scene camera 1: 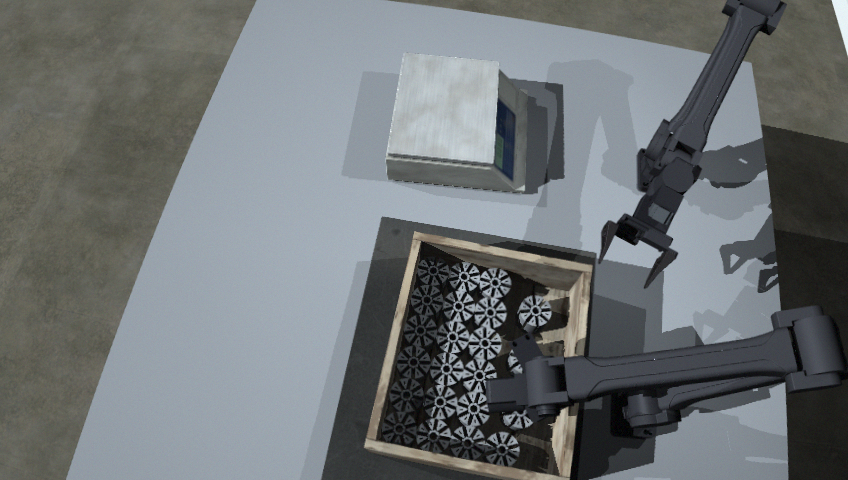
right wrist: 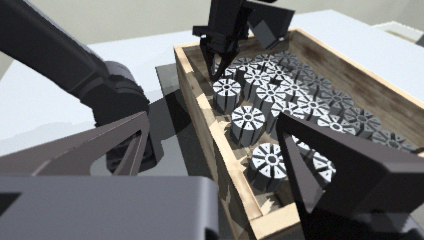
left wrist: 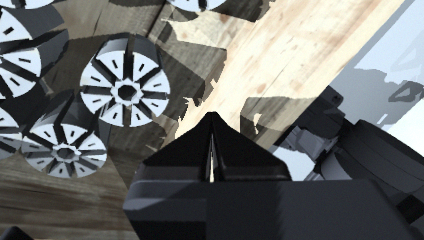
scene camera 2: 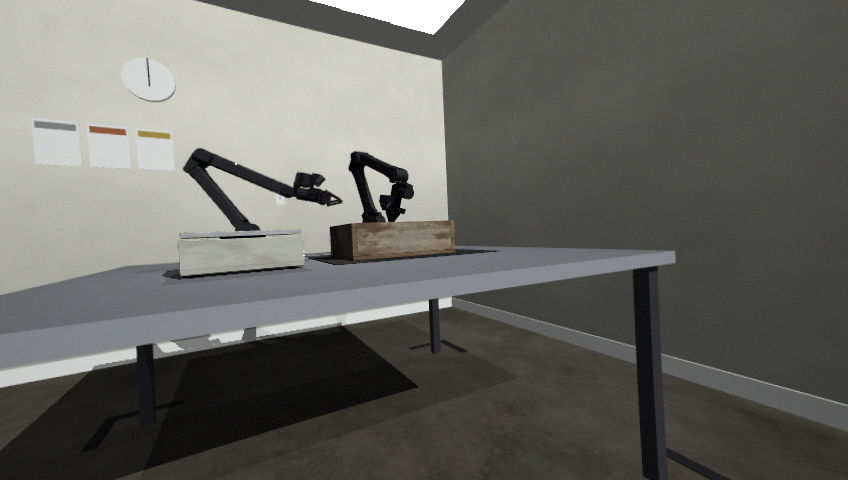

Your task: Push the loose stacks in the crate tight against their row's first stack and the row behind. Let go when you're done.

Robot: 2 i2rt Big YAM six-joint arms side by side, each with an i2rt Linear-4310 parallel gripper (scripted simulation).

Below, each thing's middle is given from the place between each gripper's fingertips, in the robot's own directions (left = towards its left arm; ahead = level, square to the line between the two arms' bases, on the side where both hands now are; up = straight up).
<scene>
I see my left gripper 140 mm short of the wooden crate [scene camera 1: 566, 285], 50 mm to the left of it and 90 mm above it.
Now: right hand [scene camera 1: 622, 275] 210 mm short of the wooden crate, 170 mm to the right of it and 220 mm above it.
</scene>
